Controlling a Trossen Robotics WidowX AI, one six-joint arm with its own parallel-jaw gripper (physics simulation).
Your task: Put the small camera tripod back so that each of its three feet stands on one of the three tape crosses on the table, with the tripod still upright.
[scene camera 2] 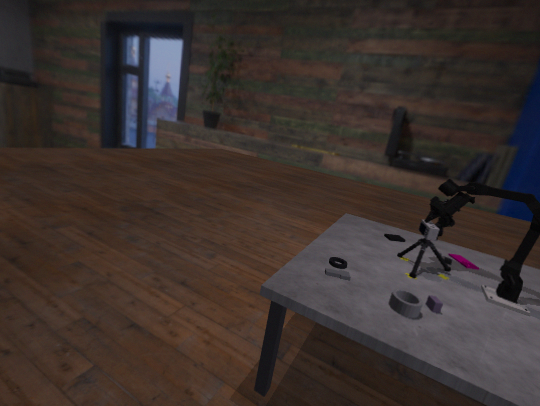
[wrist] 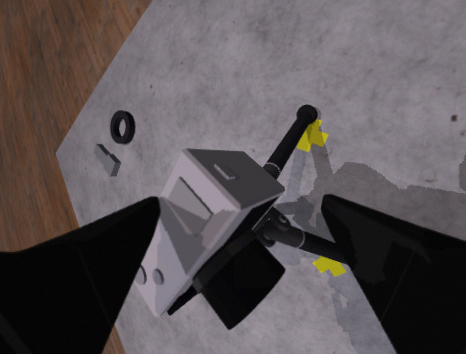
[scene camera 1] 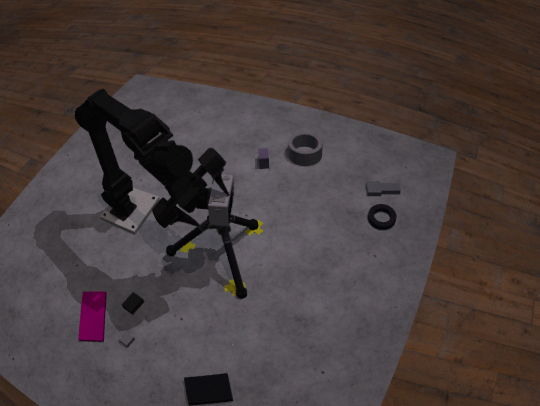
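Pixels of known places: gripper, fingertip midpoint: (wrist: 241, 203) (scene camera 1: 213, 210); arm's base, origin of the base link: (scene camera 2: 506, 297) (scene camera 1: 123, 209).
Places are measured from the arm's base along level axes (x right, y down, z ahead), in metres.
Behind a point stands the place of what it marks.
Observation:
The black tripod (scene camera 1: 233, 260) @(z 0.406, x 0.013, y -0.068 m) (scene camera 2: 419, 259) @(z 0.344, x -0.107, y -0.061 m) (wrist: 290, 141) @(z 0.402, x 0.017, y -0.067 m) stands upright with a light grey camera (scene camera 1: 219, 214) @(z 0.379, x 0.005, y -0.200 m) (scene camera 2: 431, 231) @(z 0.337, x -0.090, y -0.200 m) (wrist: 197, 197) @(z 0.369, x -0.006, y -0.225 m) on top. Yellow crosses lie on the table. In scene camera 1, one foot overlaps the right cross (scene camera 1: 257, 229) @(z 0.361, x -0.146, y 0.009 m), the front foot is at the right edge of the front cross (scene camera 1: 231, 287) @(z 0.408, x 0.039, y 0.012 m), and the left foot is left of the left cross (scene camera 1: 188, 246) @(z 0.241, x -0.008, y 0.013 m). In the wrist view one foot is just beyond a cross (wrist: 313, 136) @(z 0.409, x 0.038, y 0.012 m). My gripper (scene camera 1: 215, 210) @(z 0.359, x 0.001, y -0.200 m) (scene camera 2: 434, 226) @(z 0.359, x 0.001, y -0.200 m) (wrist: 241, 203) @(z 0.359, x 0.001, y -0.200 m) is open, its fingers apart at the camera; contact cannot be told.
A grey hollow cylinder (scene camera 1: 305, 159) @(z 0.353, x -0.416, y -0.013 m) and a purple block (scene camera 1: 263, 160) @(z 0.256, x -0.347, y -0.020 m) lie behind the tripod. A grey stepped piece (scene camera 1: 382, 189) @(z 0.594, x -0.433, y -0.002 m) and a black ring (scene camera 1: 382, 226) @(z 0.648, x -0.309, y 0.000 m) lie right. A magenta slab (scene camera 1: 93, 317) @(z 0.168, x 0.325, y 0.006 m), black block (scene camera 1: 133, 303) @(z 0.237, x 0.225, y -0.002 m), small grey piece (scene camera 1: 126, 341) @(z 0.290, x 0.323, y 0.002 m) and black slab (scene camera 1: 208, 389) @(z 0.528, x 0.311, y -0.002 m) lie in front.

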